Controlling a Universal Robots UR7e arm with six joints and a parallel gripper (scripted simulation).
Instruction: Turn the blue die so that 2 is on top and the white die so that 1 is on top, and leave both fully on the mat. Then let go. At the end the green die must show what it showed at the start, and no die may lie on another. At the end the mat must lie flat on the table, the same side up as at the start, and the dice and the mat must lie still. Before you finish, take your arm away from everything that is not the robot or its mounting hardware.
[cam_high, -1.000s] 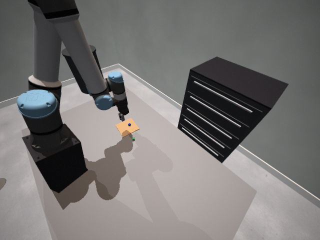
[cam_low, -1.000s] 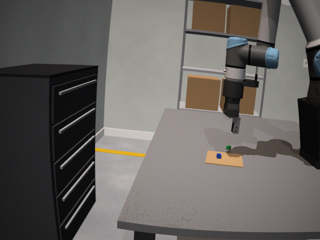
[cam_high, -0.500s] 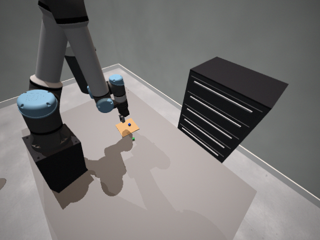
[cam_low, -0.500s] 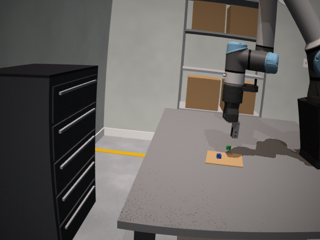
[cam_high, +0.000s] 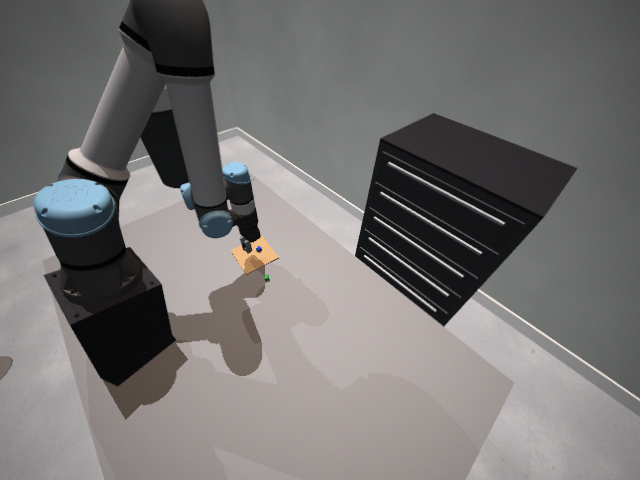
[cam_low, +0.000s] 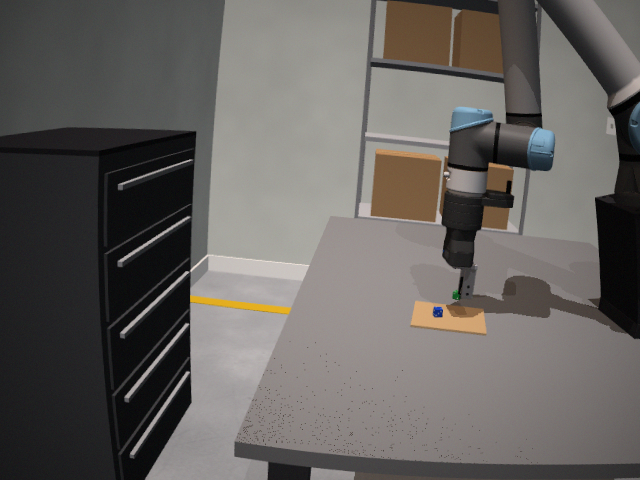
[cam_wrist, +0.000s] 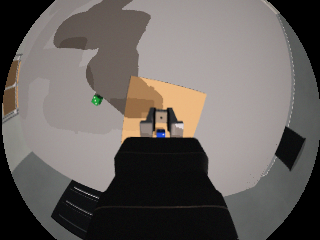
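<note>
The orange mat lies 6 cm below my hand, 2 cm ahead of it and 1 cm to the left of it. From my hand the other things lie so: green die 12 cm to the right, 6 cm below, 2 cm ahead; white die 1 cm below; blue die 5 cm below, 5 cm ahead, 2 cm to the left.
</note>
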